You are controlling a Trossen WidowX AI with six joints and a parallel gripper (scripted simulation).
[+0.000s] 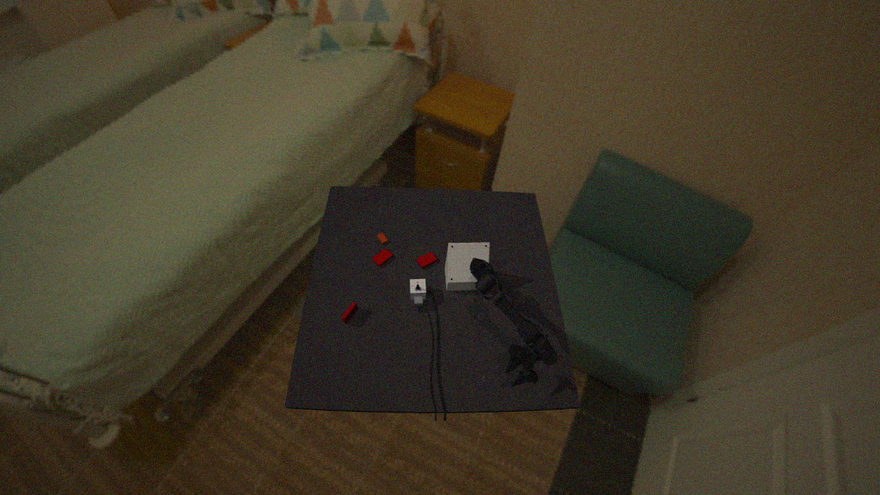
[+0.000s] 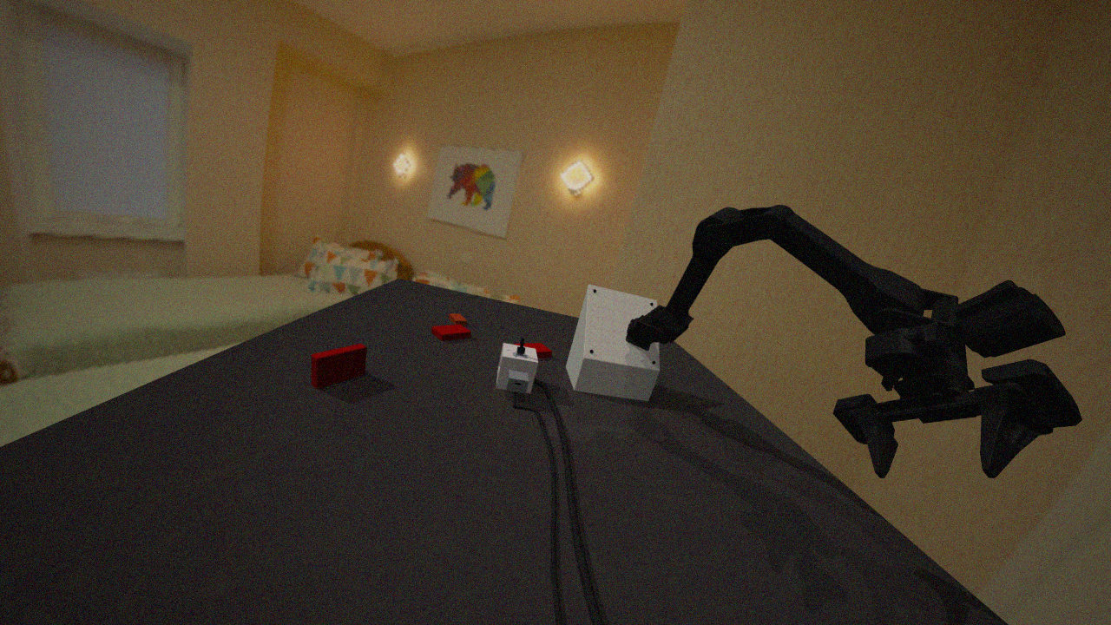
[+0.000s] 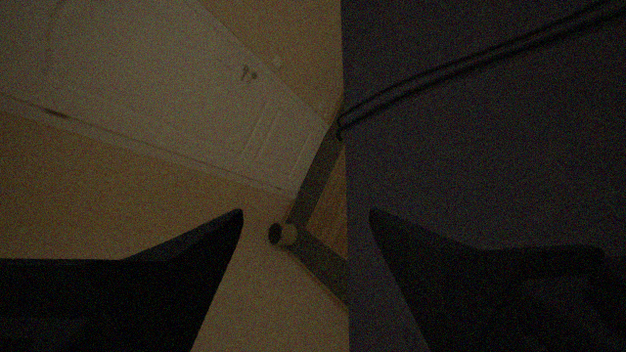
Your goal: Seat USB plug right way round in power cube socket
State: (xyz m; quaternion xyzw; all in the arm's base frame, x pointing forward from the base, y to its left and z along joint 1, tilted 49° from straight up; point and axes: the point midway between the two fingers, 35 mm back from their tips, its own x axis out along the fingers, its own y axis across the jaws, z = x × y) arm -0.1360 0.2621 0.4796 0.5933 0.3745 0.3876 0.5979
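Now: the black USB plug 41 cm ahead of my gripper tip, 43 cm to the right of it and 13 cm below it.
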